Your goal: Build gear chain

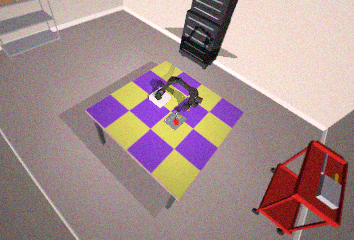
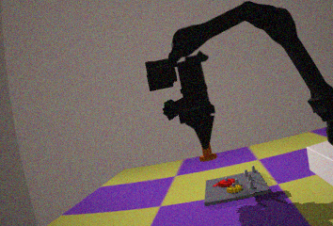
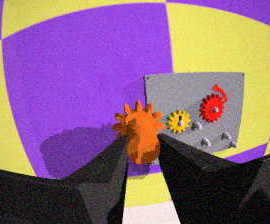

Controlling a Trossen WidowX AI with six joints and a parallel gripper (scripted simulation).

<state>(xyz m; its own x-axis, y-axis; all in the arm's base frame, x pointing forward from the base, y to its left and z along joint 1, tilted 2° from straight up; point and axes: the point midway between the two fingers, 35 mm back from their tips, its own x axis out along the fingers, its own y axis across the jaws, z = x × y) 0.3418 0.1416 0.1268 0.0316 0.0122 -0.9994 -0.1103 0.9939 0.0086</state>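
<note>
My gripper tip is 130 mm above the yellow gear, 90 mm to the left of it and 30 mm past it. Round my gripper tip: orange gear 10 mm below; then red arrow 170 mm to the right, 140 mm below, 30 mm ahead; then red gear 150 mm to the right, 140 mm below.
</note>
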